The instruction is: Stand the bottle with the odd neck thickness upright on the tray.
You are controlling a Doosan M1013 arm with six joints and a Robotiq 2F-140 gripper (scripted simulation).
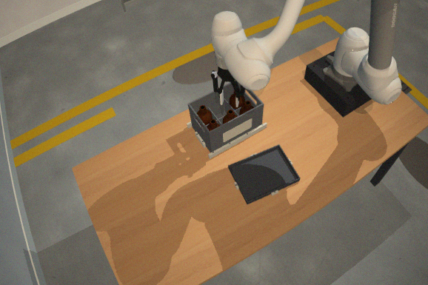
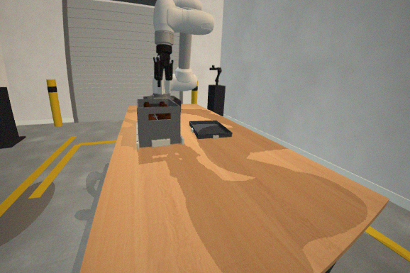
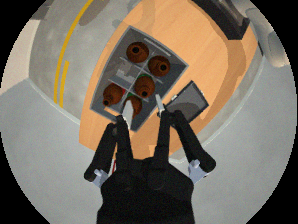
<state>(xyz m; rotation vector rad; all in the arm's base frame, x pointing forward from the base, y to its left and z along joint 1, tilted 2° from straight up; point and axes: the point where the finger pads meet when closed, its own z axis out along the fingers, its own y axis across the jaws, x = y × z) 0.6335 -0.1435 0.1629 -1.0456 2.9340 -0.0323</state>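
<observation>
My hand is 160 mm above the glass bottle. From my hand the other things lie so: dark tray (260 mm to the left, 240 mm below, 20 mm ahead); then grey crate (160 mm below, 40 mm to the right, 10 mm behind).
</observation>
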